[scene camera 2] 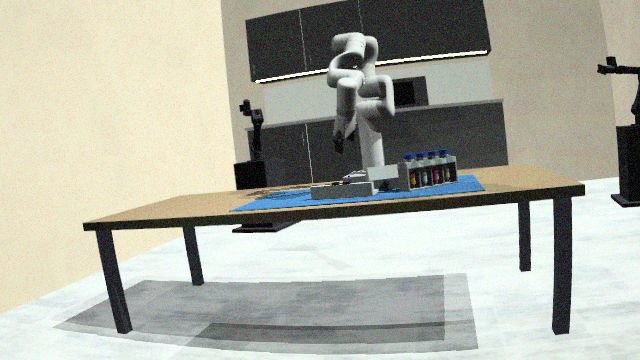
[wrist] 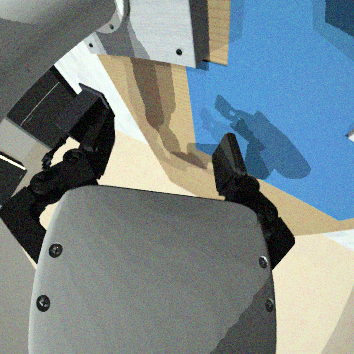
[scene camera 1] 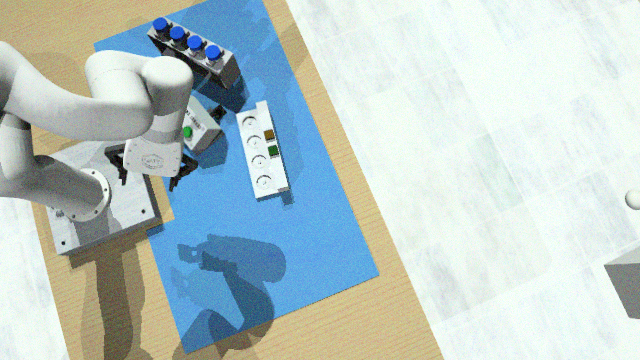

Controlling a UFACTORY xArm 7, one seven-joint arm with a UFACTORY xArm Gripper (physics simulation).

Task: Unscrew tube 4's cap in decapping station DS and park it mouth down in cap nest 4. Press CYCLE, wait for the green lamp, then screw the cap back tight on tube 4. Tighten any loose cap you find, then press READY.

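Note:
Nothing is held by my gripper [scene camera 1: 148,183], which is open; I also see it in the wrist view [wrist: 168,133]. The scene has a grey control box [scene camera 1: 205,131] as well, and scene camera 2 gives me another sight of the box [scene camera 2: 384,177].

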